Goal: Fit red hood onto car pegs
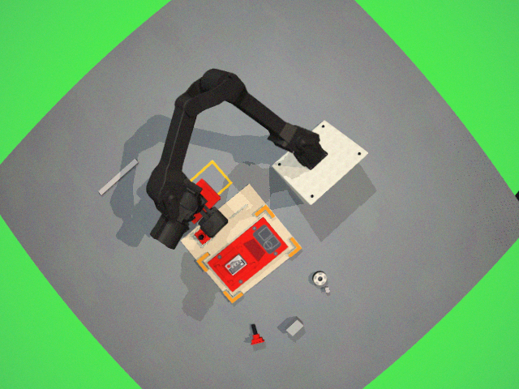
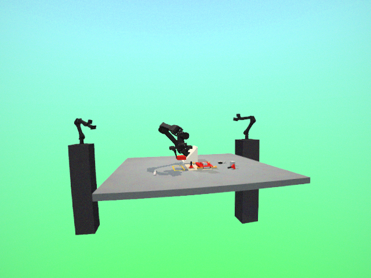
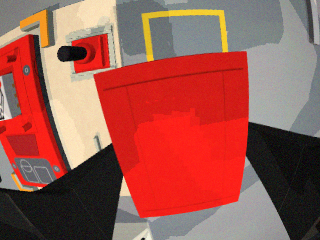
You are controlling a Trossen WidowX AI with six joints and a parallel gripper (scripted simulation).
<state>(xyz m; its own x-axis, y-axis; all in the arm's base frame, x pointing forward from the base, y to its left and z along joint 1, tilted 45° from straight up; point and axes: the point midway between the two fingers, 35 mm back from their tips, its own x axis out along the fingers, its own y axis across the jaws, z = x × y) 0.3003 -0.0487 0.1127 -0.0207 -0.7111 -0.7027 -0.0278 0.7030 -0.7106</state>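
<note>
The cream jig plate is 10 mm ahead of my gripper tip, 170 mm to the left of it and 70 mm below it. From my gripper tip the other things lie so: grey bar: 140 mm ahead, 220 mm to the right, 80 mm below; then red hood: 10 mm above.
</note>
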